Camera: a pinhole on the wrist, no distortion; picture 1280 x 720 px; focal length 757.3 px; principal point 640.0 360.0 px. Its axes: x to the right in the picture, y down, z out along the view. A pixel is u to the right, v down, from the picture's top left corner.
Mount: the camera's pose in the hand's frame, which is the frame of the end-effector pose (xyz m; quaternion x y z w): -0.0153 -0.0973 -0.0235 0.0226 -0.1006 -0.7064 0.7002
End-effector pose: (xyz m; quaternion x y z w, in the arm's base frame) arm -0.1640 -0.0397 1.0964 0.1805 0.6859 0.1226 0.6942
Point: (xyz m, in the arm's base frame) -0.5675 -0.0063 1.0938
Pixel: behind the camera
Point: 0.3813 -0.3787 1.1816
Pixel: 891.2 256.6
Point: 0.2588 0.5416 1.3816
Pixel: outside the picture
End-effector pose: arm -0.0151 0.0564 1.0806 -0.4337 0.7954 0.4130 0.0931
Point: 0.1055 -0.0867 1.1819
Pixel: behind the camera
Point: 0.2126 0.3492 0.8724
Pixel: 980.8 53.6
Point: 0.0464 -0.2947 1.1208
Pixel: behind the camera
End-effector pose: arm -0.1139 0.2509 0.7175 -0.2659 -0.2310 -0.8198 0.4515
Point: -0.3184 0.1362 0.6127
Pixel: behind the camera
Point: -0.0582 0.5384 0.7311
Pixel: outside the picture
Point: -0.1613 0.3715 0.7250
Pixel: 733.0 232.2
